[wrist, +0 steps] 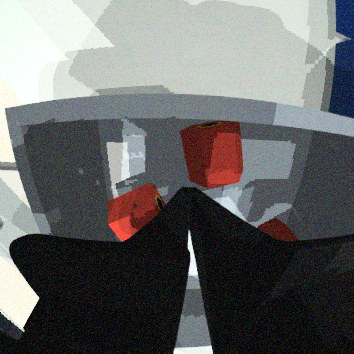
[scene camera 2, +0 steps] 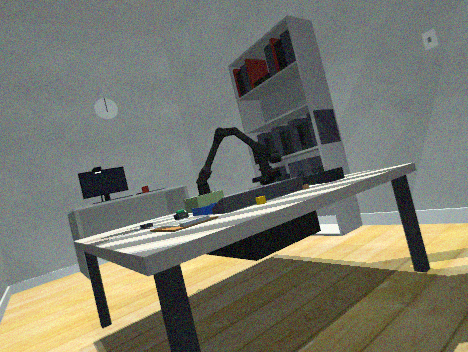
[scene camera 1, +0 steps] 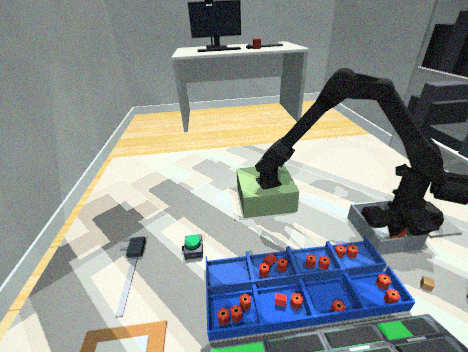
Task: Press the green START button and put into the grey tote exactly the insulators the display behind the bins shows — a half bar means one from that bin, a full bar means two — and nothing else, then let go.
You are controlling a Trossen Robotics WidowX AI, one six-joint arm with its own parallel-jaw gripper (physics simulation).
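Places are measured from the arm's base along level axes (x ahead, y left, z up), in millimetres.
Pixels of known places: gripper, between the fingertips: (wrist: 187, 194) (scene camera 1: 391, 236); arm's base, origin of its link: (scene camera 2: 205, 194) (scene camera 1: 268, 182).
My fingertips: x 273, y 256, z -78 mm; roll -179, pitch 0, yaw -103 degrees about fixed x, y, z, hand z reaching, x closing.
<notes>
Ahead of a thing's pixels: the offset from my fingertips to its top centre. "spot": to the spot under its first point.
My gripper (scene camera 1: 396, 224) (wrist: 187, 194) is shut and empty, its tips low at the grey tote {dx -28, dy -8, dz +48 mm} (scene camera 1: 407, 244) (wrist: 150, 106). In the wrist view, one red insulator {dx +26, dy -15, dz +23 mm} (wrist: 212, 155) lies beyond the tips, another {dx +0, dy +26, dz +23 mm} (wrist: 134, 212) lies left of them, and part of a third {dx -43, dy -54, dz +24 mm} (wrist: 278, 230) shows at the right; the arm's fingers hide more of the tote. The green START button {dx -156, dy -535, dz +35 mm} (scene camera 1: 192, 242) (scene camera 2: 181, 213) stands left of the blue bins {dx +75, dy -382, dz +28 mm} (scene camera 1: 270, 325). The back-left bin holds no insulator; the other bins hold one to three each. The display {spot: dx +187, dy -299, dz +41 mm} (scene camera 1: 352, 336) partly shows, with green bars at left and right.
The arm's green base block (scene camera 1: 270, 204) (scene camera 2: 204, 200) stands behind the bins. A small wooden cube {dx +142, dy -45, dz +14 mm} (scene camera 1: 427, 283) lies right of the bins. A black-headed tool {spot: dx -202, dy -686, dz +13 mm} (scene camera 1: 136, 247) and an orange frame {spot: dx +48, dy -641, dz +0 mm} (scene camera 1: 160, 336) lie at the left. A yellow cube {dx +283, dy -465, dz +22 mm} (scene camera 2: 260, 200) lies near the table's edge.
</notes>
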